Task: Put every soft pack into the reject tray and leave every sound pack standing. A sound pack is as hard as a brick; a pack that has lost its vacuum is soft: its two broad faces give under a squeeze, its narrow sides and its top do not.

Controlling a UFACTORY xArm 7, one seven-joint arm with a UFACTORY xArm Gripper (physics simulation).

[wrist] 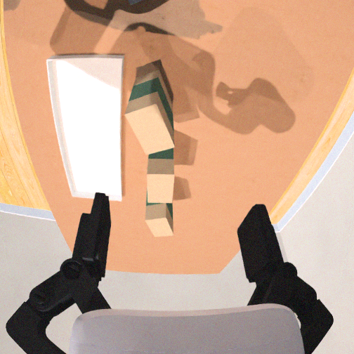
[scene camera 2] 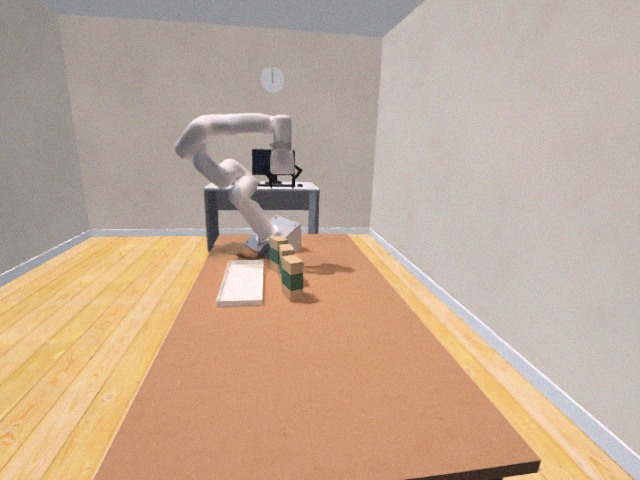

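Where they show: gripper, fingertip midpoint: [scene camera 2: 282,188]; arm's base, link origin: [scene camera 2: 267,234].
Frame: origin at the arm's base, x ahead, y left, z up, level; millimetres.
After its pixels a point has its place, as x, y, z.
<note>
Several tan packs with green bands stand in a row to the right of the white reject tray [scene camera 2: 241,283] {482, -63, -63} [wrist: 91,135]. The near pack [scene camera 2: 292,279] {631, 134, 16} [wrist: 161,226] stands closest to scene camera 2. The middle pack [scene camera 2: 286,251] {491, 109, 71} [wrist: 160,188] is partly hidden by it in the scene view. The far pack [scene camera 2: 277,252] {369, 69, 26} [wrist: 149,128] is turned at an angle. No pack shows in the tray. Which packs are soft cannot be seen. My gripper [scene camera 2: 282,184] {241, 83, 273} [wrist: 180,213] is open and empty, high above the table, with its fingers spread left and right.
The brown table [scene camera 2: 310,372] {1009, 181, -66} [wrist: 225,175] carries the packs and tray. The arm's base [scene camera 2: 256,243] {23, -57, -40} stands behind the packs. A grey desk [scene camera 2: 263,198] with a dark monitor [scene camera 2: 261,161] stands beyond the table. Arm shadows fall right of the packs in the wrist view.
</note>
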